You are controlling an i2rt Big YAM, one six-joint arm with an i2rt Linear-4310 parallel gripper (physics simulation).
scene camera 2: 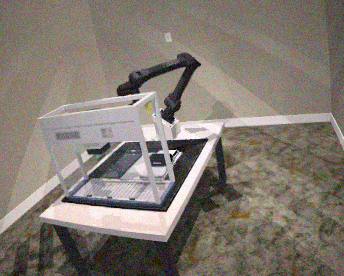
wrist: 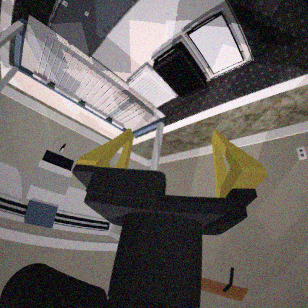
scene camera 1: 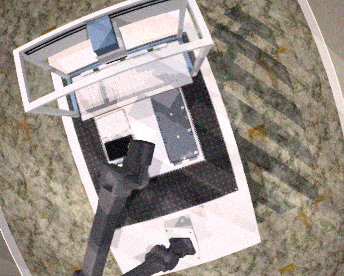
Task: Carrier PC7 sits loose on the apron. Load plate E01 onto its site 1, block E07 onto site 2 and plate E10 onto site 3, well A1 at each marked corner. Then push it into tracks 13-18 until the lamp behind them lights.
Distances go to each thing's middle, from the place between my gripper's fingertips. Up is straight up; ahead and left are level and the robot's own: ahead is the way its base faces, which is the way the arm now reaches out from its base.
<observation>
Now: hand 260 mm above the white well plate point(wrist: 146, 83), 170 mm short of it and 70 mm to the right of it. Also, from my hand: grey carrier point(scene camera 1: 169, 108): 270 mm below, 190 mm to the right, 50 mm ahead.
</observation>
